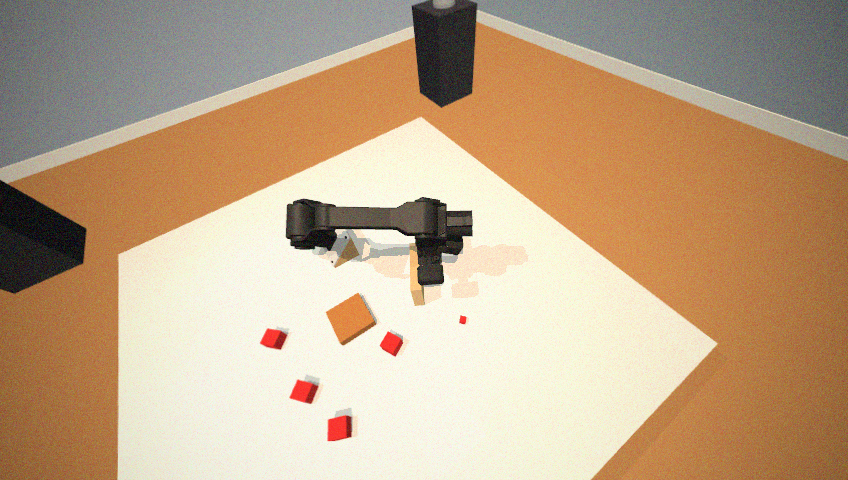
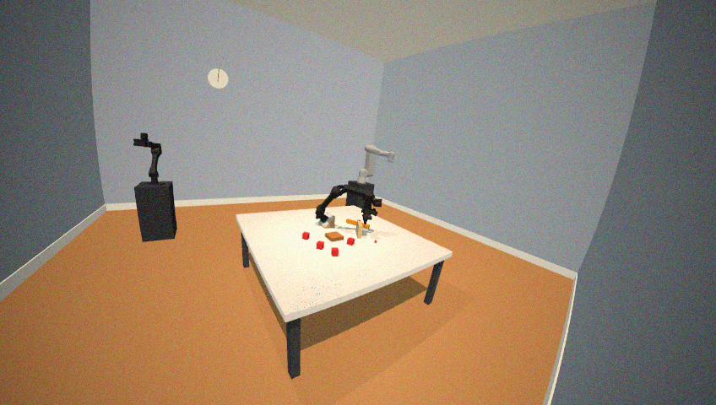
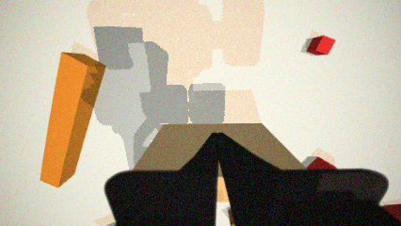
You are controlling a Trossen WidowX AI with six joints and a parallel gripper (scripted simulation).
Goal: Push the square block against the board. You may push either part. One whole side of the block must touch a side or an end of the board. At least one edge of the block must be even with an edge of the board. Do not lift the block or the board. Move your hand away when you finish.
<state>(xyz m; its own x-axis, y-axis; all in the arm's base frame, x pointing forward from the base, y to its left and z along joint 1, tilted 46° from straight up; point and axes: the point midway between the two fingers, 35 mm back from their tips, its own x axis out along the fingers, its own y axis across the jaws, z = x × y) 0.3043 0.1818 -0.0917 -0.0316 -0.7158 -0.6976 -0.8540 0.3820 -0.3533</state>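
Now: the light tan square block 20 mm behind my gripper tip, 40 mm to the right of it and 40 mm below it. Also, from my gripper tip: brown square block (30 mm behind, 250 mm to the right, 80 mm below); then tiny red cube (150 mm ahead, 80 mm below); then long orange board (200 mm behind, 90 mm to the left, 80 mm below).
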